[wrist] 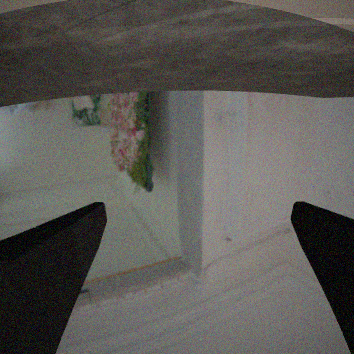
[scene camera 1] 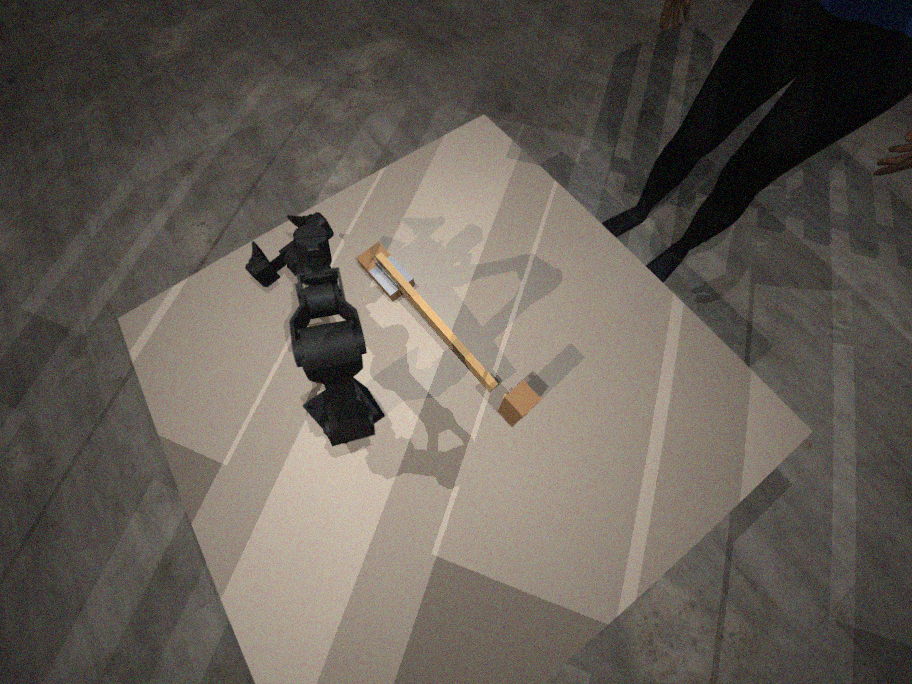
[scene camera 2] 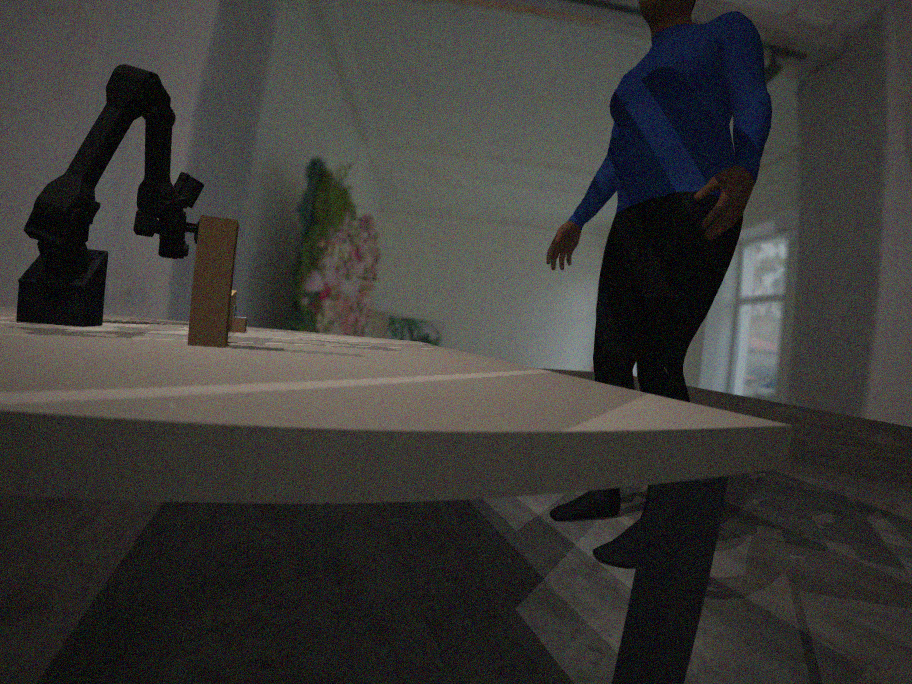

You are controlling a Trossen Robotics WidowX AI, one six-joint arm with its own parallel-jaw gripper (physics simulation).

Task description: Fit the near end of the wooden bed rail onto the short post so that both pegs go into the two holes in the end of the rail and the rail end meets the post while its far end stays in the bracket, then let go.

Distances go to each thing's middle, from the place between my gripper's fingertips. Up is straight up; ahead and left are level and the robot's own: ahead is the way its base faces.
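Scene:
Wooden bed rail [scene camera 1: 433, 319]: 340 mm to the right of my hand, 150 mm ahead, 190 mm below. Short wooden post [scene camera 2: 217, 237]: 630 mm to the right of my hand, 130 mm ahead, 150 mm below.

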